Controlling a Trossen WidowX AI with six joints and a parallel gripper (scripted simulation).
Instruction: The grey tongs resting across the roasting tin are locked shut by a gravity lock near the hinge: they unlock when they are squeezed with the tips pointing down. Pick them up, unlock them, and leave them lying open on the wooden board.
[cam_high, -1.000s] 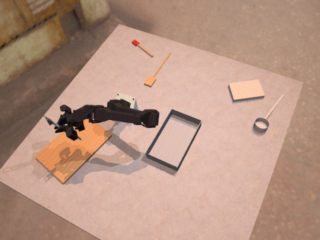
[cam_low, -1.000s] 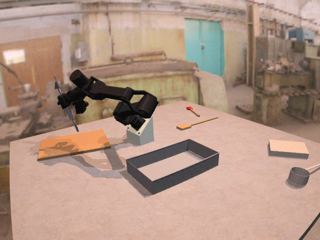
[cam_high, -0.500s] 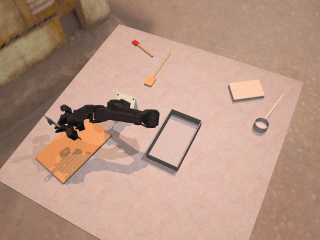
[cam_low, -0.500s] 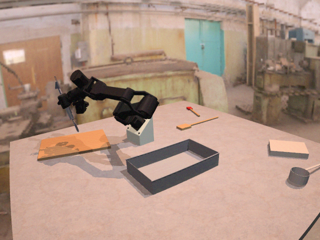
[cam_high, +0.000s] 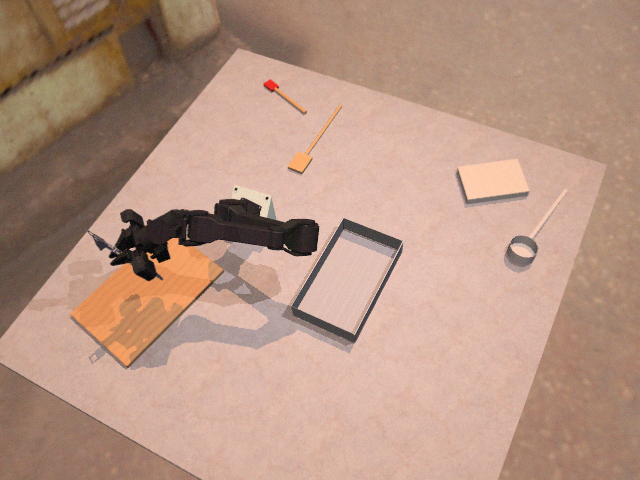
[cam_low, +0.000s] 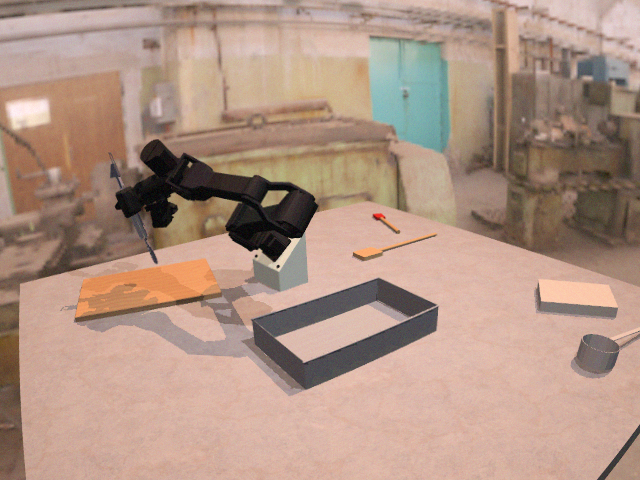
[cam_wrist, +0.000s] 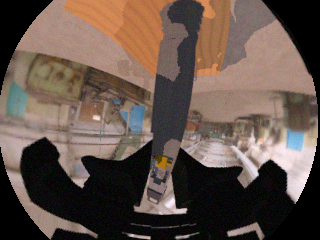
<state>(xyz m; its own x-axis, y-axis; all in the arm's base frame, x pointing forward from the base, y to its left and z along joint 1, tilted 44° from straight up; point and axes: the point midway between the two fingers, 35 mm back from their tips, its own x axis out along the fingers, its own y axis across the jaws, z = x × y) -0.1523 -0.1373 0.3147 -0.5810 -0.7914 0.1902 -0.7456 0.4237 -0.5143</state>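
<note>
My gripper tip is now 1 cm short of the wooden board, 3 cm to the right of it and 22 cm above it. Round my gripper tip: red spatula (4 cm behind, 85 cm to the left, 22 cm below); then pale block (71 cm ahead, 79 cm to the left, 21 cm below); then roasting tin (49 cm ahead, 31 cm to the left, 20 cm below).
</note>
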